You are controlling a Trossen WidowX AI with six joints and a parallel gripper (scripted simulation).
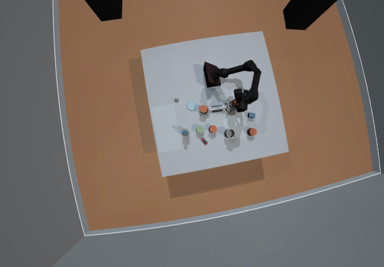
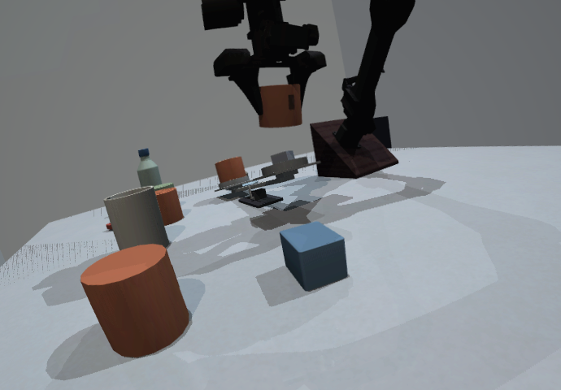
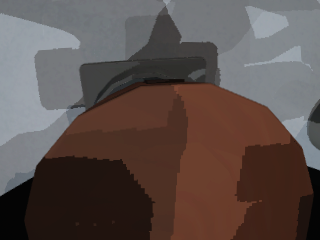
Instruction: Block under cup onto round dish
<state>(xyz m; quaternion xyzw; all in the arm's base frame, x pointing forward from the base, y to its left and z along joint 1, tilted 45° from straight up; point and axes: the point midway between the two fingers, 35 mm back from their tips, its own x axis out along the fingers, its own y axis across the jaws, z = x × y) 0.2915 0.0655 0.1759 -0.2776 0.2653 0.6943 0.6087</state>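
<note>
Right now the grey block is 80 mm below my gripper tip and 10 mm to the right of it. Also, from my gripper tip: red item: 320 mm ahead, 280 mm to the right, 160 mm below; then pale blue round dish: 380 mm to the right, 170 mm below, 30 mm behind; then orange cup: 20 mm to the left, 10 mm above.
</note>
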